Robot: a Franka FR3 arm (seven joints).
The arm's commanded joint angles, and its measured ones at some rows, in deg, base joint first. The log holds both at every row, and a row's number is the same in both.
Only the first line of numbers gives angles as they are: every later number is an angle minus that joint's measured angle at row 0.
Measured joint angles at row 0:
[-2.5, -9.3, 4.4, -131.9, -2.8, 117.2, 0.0]
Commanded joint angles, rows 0 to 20:
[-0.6, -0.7, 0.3, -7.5, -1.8, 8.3, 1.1]
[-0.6, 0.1, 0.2, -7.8, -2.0, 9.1, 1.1]
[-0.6, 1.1, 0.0, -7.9, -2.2, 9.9, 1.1]
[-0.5, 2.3, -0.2, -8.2, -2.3, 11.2, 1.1]
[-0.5, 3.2, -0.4, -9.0, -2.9, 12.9, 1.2]
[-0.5, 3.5, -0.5, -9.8, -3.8, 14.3, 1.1]
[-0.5, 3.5, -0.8, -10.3, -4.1, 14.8, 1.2]
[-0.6, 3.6, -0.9, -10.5, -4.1, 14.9, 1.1]
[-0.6, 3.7, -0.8, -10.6, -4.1, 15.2, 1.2]
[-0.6, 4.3, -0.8, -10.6, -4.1, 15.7, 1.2]
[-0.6, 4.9, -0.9, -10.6, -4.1, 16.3, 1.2]
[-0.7, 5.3, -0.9, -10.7, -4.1, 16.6, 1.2]
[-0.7, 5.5, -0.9, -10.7, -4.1, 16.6, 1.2]
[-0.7, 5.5, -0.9, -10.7, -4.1, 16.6, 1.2]
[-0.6, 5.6, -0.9, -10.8, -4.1, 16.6, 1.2]
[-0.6, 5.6, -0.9, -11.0, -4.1, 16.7, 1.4]
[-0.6, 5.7, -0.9, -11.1, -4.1, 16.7, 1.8]
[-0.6, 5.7, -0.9, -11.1, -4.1, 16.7, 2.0]
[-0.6, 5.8, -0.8, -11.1, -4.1, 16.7, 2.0]
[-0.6, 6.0, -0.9, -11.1, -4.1, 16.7, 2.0]
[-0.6, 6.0, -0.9, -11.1, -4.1, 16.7, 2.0]
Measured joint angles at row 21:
[-0.1, 6.2, -1.1, -9.7, -3.0, 14.8, 0.7]
